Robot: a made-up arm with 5 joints.
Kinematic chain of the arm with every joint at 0, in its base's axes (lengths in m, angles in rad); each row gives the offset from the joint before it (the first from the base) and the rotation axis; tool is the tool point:
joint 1: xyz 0 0 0.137 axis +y
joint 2: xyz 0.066 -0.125 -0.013 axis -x
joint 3: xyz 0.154 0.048 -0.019 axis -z
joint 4: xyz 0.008 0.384 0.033 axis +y
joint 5: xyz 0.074 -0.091 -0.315 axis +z
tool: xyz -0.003 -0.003 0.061
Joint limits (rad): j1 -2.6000..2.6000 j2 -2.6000..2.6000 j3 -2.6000..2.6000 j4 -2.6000..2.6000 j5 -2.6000..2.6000
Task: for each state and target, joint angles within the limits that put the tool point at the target. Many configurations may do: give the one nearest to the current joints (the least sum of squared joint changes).
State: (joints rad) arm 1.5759 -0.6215 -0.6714 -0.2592 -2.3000
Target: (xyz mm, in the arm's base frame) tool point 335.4 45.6 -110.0
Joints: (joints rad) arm 1.8321 -1.5153 -0.8166 -0.6285 -2.3019
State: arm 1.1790 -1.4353 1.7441 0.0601 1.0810
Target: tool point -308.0 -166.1 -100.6
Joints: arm 1.3458 -1.1146 2.6000 -0.7828 1.0799
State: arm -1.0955 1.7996 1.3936 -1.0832 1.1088
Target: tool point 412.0 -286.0 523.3
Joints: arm -0.6983 1.6024 1.1995 -0.5544 1.1006
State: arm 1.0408 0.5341 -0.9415 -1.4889 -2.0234
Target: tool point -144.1 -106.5 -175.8
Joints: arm 0.2506 1.1851 -1.5115 -0.8235 -2.0043
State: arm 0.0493 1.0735 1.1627 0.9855 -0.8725
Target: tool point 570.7 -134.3 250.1
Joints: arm -0.8174 0.9683 1.3538 0.9388 -0.8618
